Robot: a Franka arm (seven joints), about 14 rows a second.
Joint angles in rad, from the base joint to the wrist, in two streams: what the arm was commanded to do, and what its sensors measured. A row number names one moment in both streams.
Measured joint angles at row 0:
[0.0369 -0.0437 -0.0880 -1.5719 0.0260 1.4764 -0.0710]
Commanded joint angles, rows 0 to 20:
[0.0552 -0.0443 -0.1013 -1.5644 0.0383 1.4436 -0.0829]
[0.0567 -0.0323 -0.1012 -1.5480 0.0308 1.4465 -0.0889]
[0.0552 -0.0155 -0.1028 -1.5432 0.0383 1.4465 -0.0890]
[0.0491 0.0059 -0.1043 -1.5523 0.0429 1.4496 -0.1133]
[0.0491 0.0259 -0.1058 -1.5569 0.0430 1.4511 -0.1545]
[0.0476 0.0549 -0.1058 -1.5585 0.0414 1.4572 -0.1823]
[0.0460 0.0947 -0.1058 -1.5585 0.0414 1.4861 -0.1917]
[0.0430 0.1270 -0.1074 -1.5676 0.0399 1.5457 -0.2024]
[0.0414 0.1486 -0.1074 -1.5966 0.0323 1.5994 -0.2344]
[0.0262 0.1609 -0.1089 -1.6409 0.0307 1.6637 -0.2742]
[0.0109 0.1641 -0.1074 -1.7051 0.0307 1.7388 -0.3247]
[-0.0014 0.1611 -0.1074 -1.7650 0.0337 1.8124 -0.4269]
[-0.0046 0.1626 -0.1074 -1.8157 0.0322 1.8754 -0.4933]
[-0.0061 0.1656 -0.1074 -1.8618 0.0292 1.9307 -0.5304]
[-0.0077 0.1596 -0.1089 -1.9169 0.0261 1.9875 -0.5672]
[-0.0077 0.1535 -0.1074 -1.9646 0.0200 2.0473 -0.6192]
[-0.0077 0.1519 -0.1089 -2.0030 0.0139 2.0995 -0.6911]
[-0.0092 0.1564 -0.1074 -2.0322 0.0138 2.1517 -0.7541]
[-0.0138 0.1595 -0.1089 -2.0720 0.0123 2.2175 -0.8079]
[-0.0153 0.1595 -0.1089 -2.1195 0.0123 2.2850 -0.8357]
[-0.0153 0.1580 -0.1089 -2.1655 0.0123 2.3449 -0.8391]
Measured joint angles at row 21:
[-0.0102 0.1969 -0.1089 -2.0619 0.0217 2.2458 -0.7883]
